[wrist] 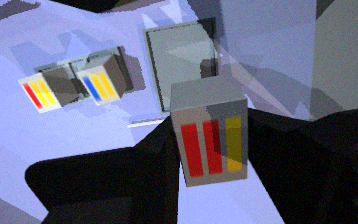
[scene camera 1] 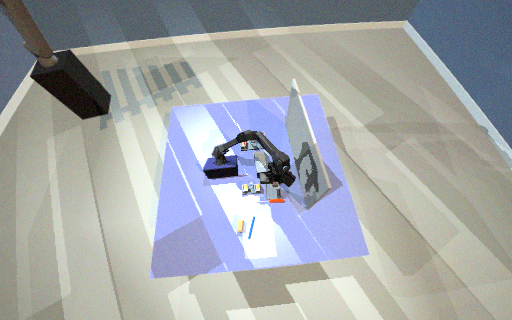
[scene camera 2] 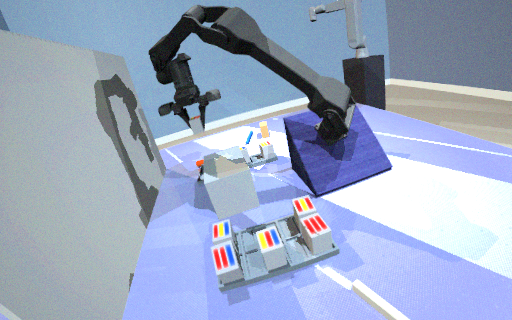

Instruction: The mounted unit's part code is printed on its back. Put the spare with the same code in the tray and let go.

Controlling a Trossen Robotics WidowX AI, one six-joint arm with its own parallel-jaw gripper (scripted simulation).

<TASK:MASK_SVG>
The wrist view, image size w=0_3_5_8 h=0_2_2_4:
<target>gripper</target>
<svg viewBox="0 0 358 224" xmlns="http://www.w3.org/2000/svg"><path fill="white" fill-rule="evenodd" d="M171 116L169 115L133 147L129 146L45 159L30 165L24 174L25 181L36 195L36 198L48 211L41 224L178 224L180 157ZM248 107L248 160L284 223L358 224L358 109L336 112L310 122Z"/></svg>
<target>grey spare block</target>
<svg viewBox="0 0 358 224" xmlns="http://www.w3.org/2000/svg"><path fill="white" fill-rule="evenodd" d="M221 75L173 83L171 85L169 112L186 188L247 179L248 98Z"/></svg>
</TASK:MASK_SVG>
